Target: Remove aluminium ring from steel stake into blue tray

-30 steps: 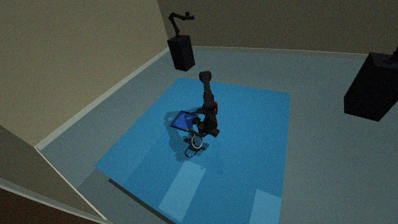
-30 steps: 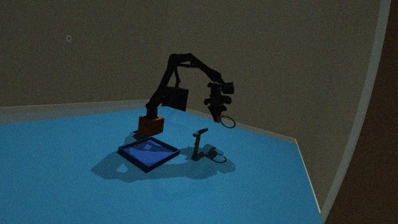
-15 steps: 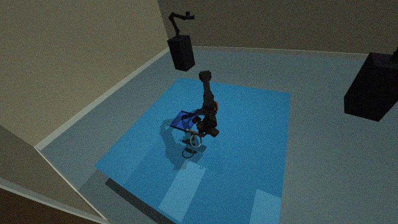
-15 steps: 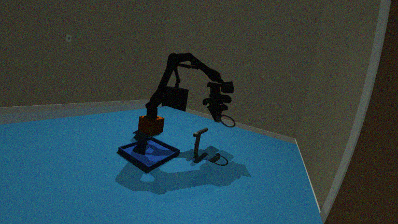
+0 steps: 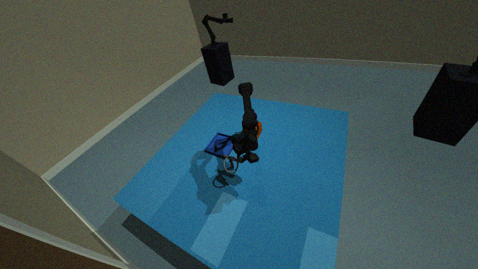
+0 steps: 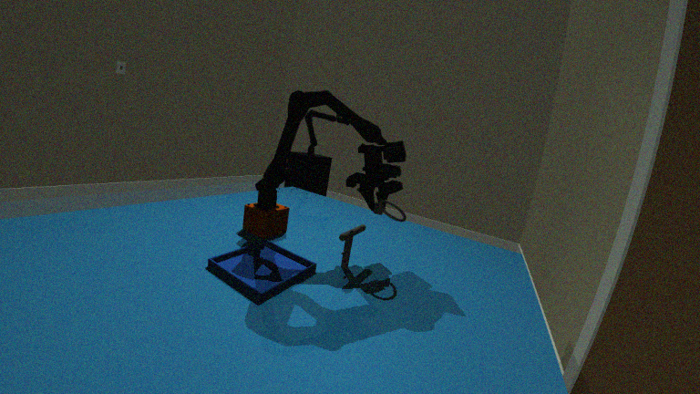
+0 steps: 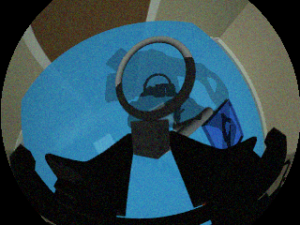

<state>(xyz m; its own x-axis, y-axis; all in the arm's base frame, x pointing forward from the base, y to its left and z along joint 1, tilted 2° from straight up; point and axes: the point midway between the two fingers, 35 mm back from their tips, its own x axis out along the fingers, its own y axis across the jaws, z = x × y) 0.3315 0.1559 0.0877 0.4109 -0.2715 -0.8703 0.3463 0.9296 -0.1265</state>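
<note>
Now: gripper tip 50 mm short of the aluminium ring, 20 mm to the left of it and 20 mm below it. From my gripper tip the other things lie so: blue tray (130 mm behind, 290 mm to the right, 150 mm below).
</note>
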